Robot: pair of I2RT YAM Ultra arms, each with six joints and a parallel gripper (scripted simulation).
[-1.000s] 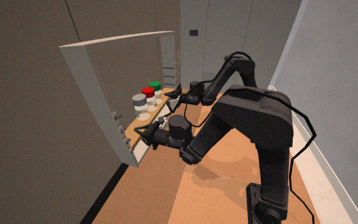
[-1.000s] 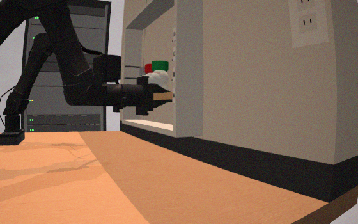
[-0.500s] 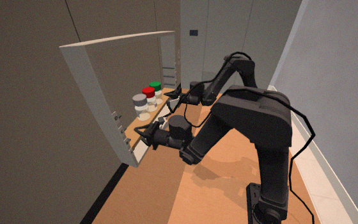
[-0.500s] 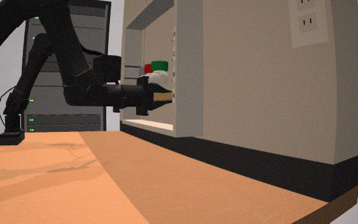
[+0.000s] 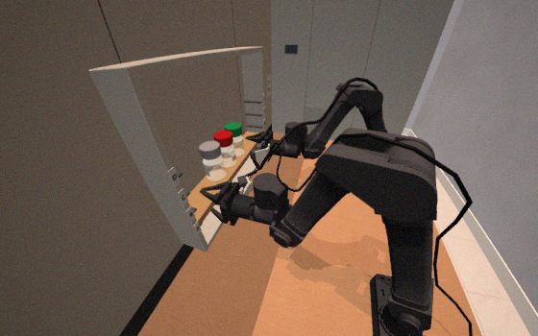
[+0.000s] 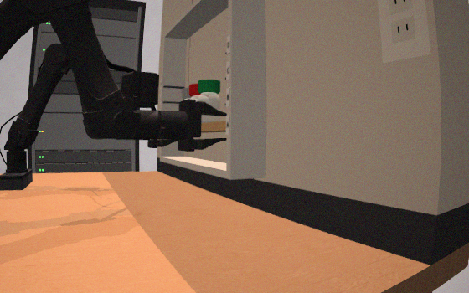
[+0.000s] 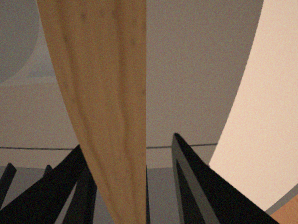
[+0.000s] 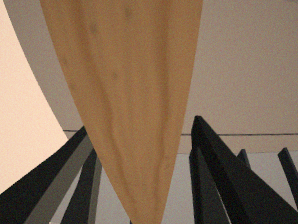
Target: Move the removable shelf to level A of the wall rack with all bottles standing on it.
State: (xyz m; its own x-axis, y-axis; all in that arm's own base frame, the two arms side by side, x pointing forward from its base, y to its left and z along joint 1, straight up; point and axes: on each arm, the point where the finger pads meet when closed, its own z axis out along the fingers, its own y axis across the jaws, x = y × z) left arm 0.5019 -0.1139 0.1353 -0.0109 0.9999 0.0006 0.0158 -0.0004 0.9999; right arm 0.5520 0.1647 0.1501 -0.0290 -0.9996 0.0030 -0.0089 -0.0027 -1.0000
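Right now the green-capped bottle is 9 cm to the left of my right hand and 6 cm above it. Round my right hand: wall rack: 1 cm behind, 15 cm to the left, 11 cm above; wooden shelf: 1 cm behind, 15 cm to the left; grey-capped bottle: 1 cm behind, 22 cm to the left, 6 cm above.
My left gripper is now 7 cm to the left of the grey-capped bottle, 6 cm below it and 1 cm short of it. The rest, counted from my left hand: green-capped bottle 20 cm to the right, 6 cm above, 2 cm ahead; wall rack 15 cm to the right, 12 cm above, 1 cm ahead; wooden shelf 15 cm to the right, 2 cm ahead.
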